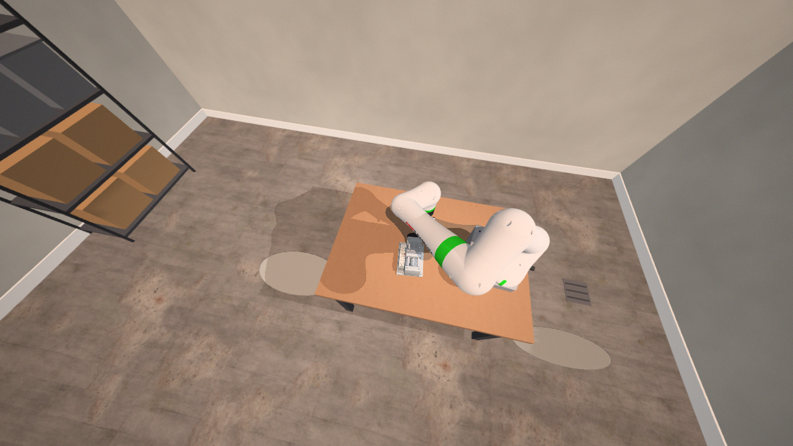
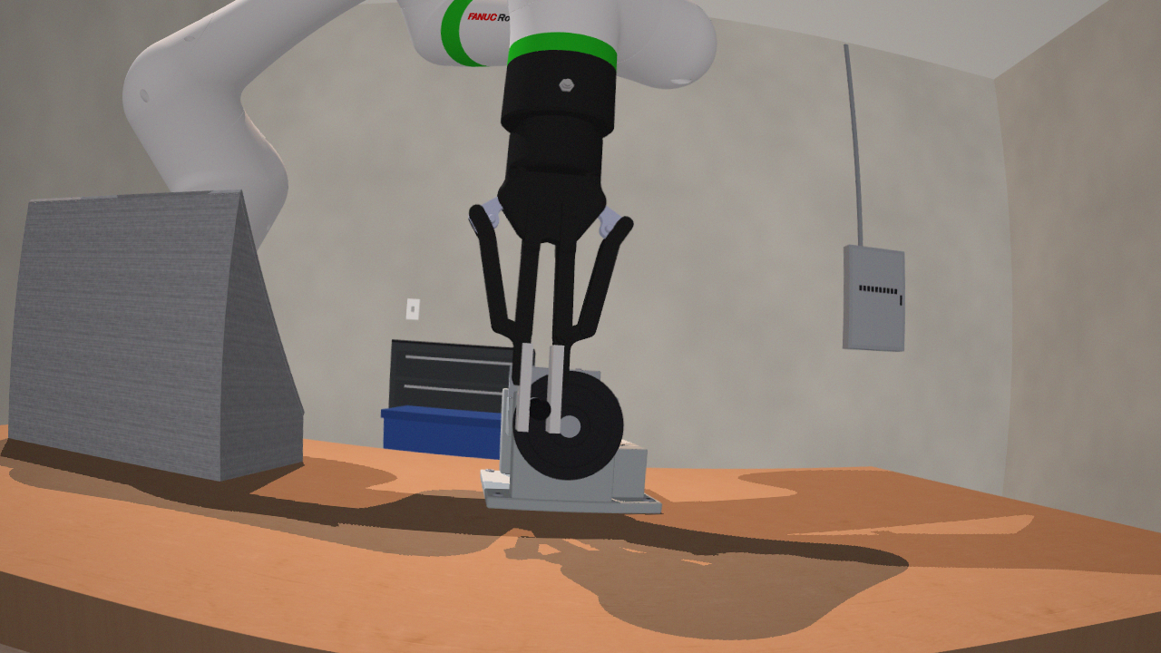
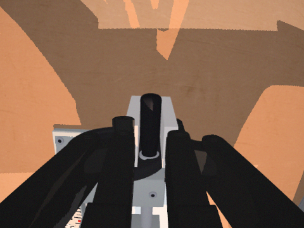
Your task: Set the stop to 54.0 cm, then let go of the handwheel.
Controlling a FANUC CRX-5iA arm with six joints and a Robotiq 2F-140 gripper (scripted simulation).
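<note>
Right now my hand is 2 cm to the right of the black handwheel and 2 cm above it. The rest, counted from my hand: sliding stop block (15 cm to the left, 1 cm below); then black crank knob (2 cm below).
</note>
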